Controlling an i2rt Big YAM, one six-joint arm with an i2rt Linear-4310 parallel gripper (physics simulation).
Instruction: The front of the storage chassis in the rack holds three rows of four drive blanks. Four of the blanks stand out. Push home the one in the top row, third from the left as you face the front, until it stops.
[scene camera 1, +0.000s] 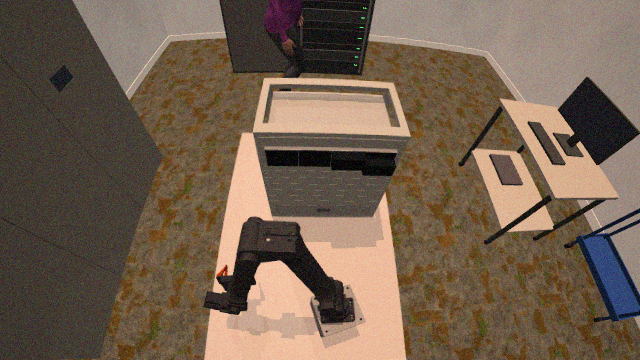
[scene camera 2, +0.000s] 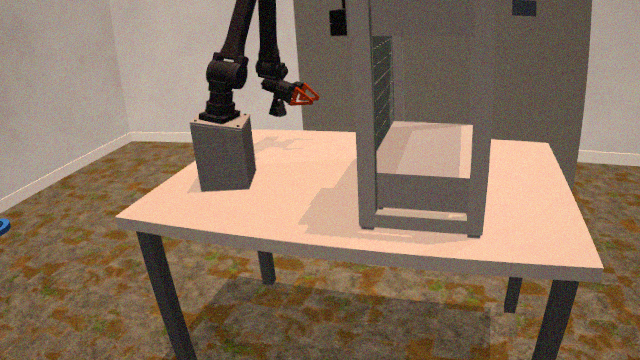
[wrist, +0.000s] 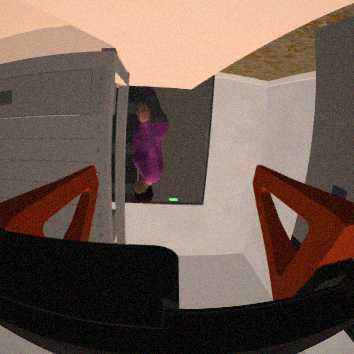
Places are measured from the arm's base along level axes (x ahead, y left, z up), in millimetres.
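Pixels of known places: gripper, fingertip midpoint: (scene camera 2: 316, 100) (wrist: 175, 173); arm's base at its link origin: (scene camera 1: 337, 311) (scene camera 2: 219, 117).
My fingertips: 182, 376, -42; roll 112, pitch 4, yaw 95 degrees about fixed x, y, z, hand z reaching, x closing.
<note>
For each thing: its top centre in the pictures, then the offset to it from my fingertips, as dx, dy, dz. Level surfaces: height alone.
- grey rack at its top centre: (scene camera 1: 331, 104) (wrist: 47, 264) +427, -353, +434
- rightmost blank at its top centre: (scene camera 1: 378, 152) +295, -517, +337
- table at its surface level: dz -163
The grey rack (scene camera 1: 330, 129) (scene camera 2: 364, 115) (wrist: 121, 165) stands on the table. In scene camera 1, a dark top row of four blanks shows under its top. The third from the left (scene camera 1: 347, 161) stands forward of the two at its left; the rightmost blank (scene camera 1: 379, 165) reaches further forward. How the lower rows stand is too unclear to tell. My gripper (scene camera 1: 223, 271) (scene camera 2: 315, 99) (wrist: 175, 173) is open and empty, in the air at the table's left side in scene camera 1, well apart from the rack front. The blanks are not distinct in the wrist view.
The table (scene camera 1: 300, 345) (scene camera 2: 290, 200) carries the arm's pedestal (scene camera 2: 225, 157). A person in purple (scene camera 1: 285, 22) (wrist: 148, 152) stands behind the rack by a dark server cabinet (scene camera 1: 255, 40) (wrist: 187, 150). A large grey cabinet (scene camera 1: 55, 165) is at left; a desk (scene camera 1: 570, 170) is at right.
</note>
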